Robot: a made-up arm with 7 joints.
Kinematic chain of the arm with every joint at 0, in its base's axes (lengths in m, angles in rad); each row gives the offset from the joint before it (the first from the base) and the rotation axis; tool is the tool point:
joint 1: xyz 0 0 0.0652 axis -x
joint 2: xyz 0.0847 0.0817 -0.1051 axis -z
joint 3: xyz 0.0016 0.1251 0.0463 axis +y
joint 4: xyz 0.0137 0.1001 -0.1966 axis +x
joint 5: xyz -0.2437 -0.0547 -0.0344 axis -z
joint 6: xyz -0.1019 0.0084 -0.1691 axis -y
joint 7: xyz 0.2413 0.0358 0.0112 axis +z
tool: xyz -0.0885 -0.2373 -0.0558
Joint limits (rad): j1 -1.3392..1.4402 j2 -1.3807..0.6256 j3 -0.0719..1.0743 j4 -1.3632..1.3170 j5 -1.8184..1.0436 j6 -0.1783..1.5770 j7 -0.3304..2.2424
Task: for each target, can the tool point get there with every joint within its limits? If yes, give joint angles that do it. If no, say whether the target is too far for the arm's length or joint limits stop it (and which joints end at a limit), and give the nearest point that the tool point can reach.
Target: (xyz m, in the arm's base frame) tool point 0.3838 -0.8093 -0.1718
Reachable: no: joint limits stop it (at a limit: joint 1, joint 2, joint 3, joint 6) | nearest point 0.2954 -0.6751 -0.2217 | short by 0.168 m
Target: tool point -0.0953 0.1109 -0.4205
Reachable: yes | joints 0.2705 -0.2543 0.1637 0.8232 -0.8200 0.9060 -0.0185
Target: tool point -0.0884 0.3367 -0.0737
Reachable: yes | joints -0.9296 -0.5386 0.9214 -0.1638 0.1098 0.2684 1.6905
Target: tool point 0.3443 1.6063 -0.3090
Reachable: no: too far | nearest point 0.1471 0.9117 -0.1472 | short by 0.740 m
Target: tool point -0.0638 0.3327 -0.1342
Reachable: yes | joints -0.1284 -0.2795 0.3848 1.0311 -1.4126 0.8804 0.4531
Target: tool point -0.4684 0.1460 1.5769
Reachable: no: too far | nearest point -0.2178 0.1141 0.9220 | short by 0.702 m
